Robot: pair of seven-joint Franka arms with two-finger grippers.
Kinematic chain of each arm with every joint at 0, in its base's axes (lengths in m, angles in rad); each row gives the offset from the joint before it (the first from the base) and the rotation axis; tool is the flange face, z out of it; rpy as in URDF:
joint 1: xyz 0 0 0.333 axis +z
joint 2: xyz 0 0 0 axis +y
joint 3: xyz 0 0 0.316 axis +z
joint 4: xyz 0.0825 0 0 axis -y
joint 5: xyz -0.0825 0 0.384 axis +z
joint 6: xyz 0 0 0 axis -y
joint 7: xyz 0.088 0 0 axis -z
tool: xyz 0 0 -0.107 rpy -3.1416 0 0
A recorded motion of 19 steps. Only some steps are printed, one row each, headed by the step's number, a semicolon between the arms.
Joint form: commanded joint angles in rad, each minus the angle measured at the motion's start. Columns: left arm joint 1, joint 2, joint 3, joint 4, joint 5, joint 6, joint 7; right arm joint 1, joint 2, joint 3, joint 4, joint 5, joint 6, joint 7.
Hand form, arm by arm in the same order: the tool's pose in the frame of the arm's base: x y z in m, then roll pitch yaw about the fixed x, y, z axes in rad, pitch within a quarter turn. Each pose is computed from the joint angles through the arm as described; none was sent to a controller.
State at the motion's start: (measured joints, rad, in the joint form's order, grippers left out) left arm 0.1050 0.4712 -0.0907 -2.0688 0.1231 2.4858 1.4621; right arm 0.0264 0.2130 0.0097 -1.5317 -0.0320 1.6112 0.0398
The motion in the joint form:
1: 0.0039 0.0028 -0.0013 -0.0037 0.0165 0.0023 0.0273; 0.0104 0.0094 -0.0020 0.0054 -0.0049 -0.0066 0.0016
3: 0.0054 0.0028 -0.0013 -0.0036 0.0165 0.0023 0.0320; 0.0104 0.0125 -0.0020 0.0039 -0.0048 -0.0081 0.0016
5: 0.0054 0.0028 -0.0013 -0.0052 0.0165 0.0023 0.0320; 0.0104 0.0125 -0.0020 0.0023 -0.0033 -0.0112 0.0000
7: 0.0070 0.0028 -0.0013 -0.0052 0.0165 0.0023 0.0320; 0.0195 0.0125 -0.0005 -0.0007 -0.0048 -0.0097 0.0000
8: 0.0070 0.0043 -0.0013 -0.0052 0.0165 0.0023 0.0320; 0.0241 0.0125 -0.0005 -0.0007 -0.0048 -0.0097 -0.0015
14: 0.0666 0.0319 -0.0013 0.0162 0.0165 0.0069 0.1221; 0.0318 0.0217 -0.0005 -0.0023 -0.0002 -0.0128 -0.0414
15: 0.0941 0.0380 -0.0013 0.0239 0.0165 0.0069 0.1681; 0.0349 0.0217 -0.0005 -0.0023 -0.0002 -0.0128 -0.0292
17: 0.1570 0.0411 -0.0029 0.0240 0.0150 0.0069 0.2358; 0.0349 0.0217 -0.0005 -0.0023 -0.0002 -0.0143 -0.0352
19: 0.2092 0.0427 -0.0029 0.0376 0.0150 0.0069 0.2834; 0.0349 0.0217 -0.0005 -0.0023 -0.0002 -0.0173 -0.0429
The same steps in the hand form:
1: 0.5830 0.0092 0.1939 3.0884 0.0411 -1.5779; 0.6140 0.0231 0.5178 3.1006 0.1425 0.0040
3: 0.5830 0.0101 0.1940 3.0883 0.0408 -1.5811; 0.6143 0.0231 0.5151 3.1005 0.1486 0.0039
5: 0.5824 0.0101 0.1934 3.0867 0.0408 -1.5812; 0.6137 0.0232 0.5141 3.1020 0.1535 0.0054
7: 0.5824 0.0110 0.1934 3.0867 0.0408 -1.5796; 0.6133 0.0295 0.5128 3.1008 0.1549 0.0161
8: 0.5822 0.0110 0.1925 3.0852 0.0406 -1.5797; 0.6131 0.0323 0.5128 3.1011 0.1550 0.0222
14: 0.5853 0.0460 0.1846 3.0806 0.0324 -1.6094; 0.6139 0.0375 0.5062 3.1120 0.1703 0.0700
15: 0.5858 0.0624 0.1838 3.0808 0.0294 -1.6274; 0.6138 0.0394 0.5062 3.1099 0.1700 0.0608
17: 0.5805 0.0980 0.1821 3.0765 0.0227 -1.6323; 0.6136 0.0394 0.5061 3.1109 0.1717 0.0668
19: 0.5794 0.1296 0.1861 3.0871 0.0228 -1.6267; 0.6133 0.0394 0.5059 3.1122 0.1749 0.0745

